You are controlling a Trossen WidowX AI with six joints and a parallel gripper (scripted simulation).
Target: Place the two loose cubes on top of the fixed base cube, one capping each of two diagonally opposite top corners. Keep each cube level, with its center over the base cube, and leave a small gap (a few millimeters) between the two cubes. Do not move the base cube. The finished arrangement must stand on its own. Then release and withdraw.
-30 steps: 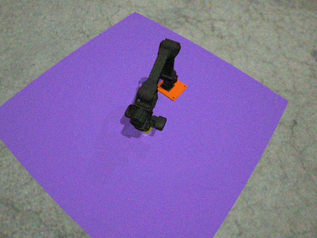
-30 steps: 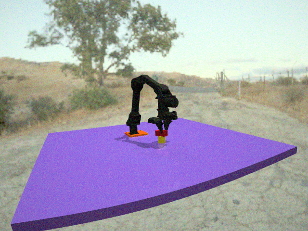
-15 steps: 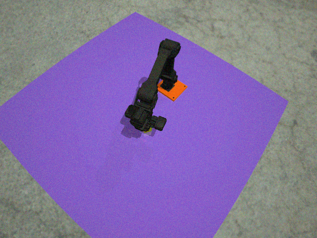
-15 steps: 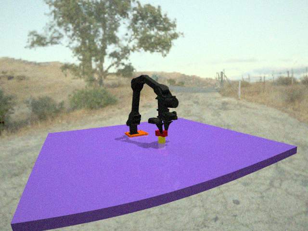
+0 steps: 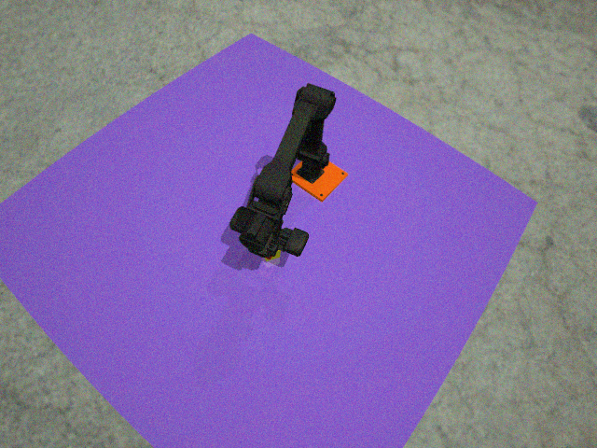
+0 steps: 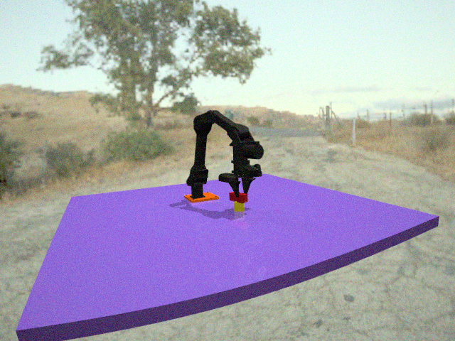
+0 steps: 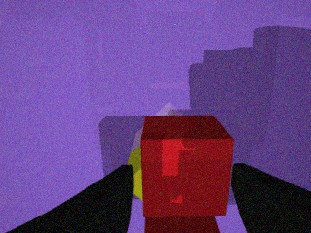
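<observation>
Now: gripper tip 40 mm above the yellow base cube and 20 mm past it.
</observation>
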